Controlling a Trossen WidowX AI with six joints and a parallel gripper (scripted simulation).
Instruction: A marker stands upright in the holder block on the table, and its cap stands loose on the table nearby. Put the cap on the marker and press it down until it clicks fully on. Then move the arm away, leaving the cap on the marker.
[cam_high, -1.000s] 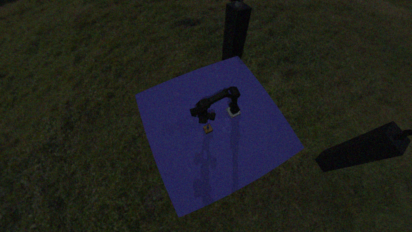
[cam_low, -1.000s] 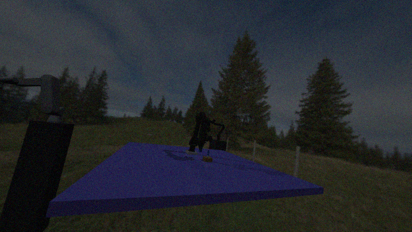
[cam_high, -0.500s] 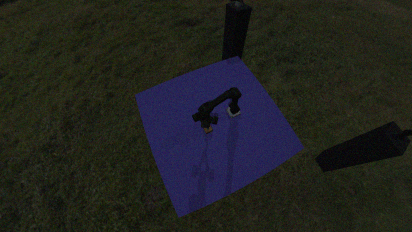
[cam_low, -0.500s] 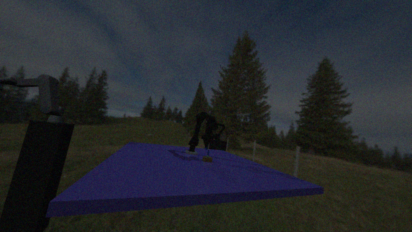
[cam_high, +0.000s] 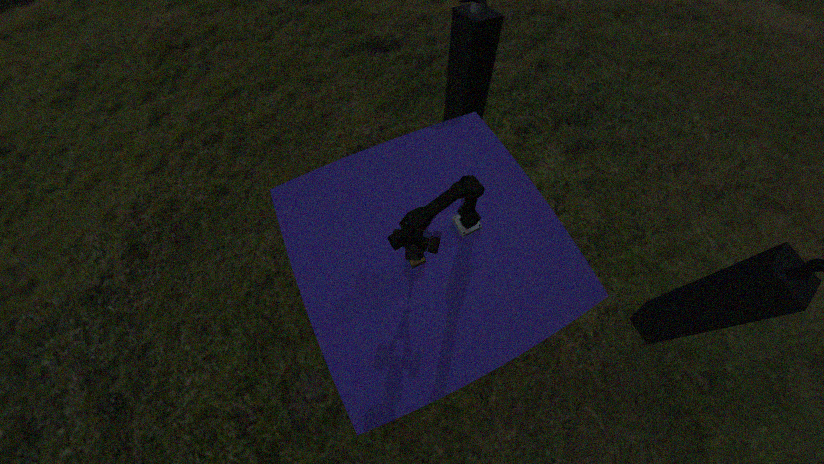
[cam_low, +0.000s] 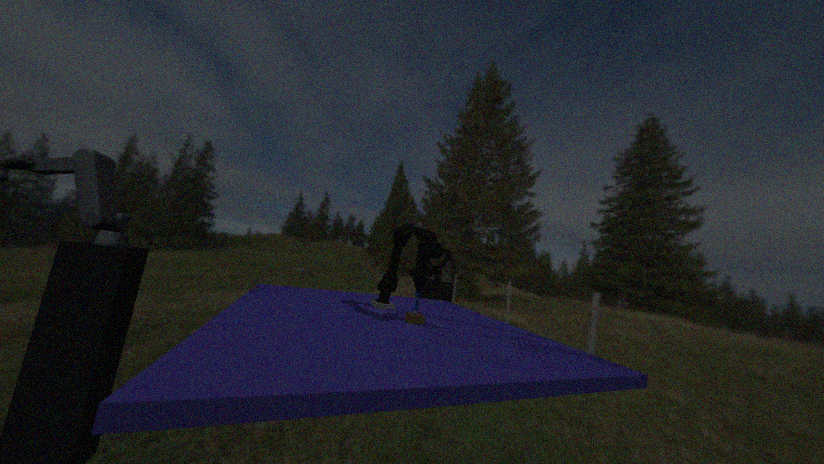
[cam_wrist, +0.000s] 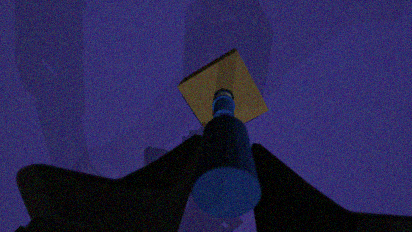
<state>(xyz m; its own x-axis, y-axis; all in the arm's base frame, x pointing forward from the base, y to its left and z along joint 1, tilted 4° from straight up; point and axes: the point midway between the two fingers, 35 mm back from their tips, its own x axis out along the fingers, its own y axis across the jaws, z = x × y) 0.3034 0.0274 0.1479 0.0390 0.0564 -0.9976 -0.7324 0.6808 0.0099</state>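
Now: the holder block 110 mm below my gripper tip. Also, from my gripper tip: blue cap (10 mm above).
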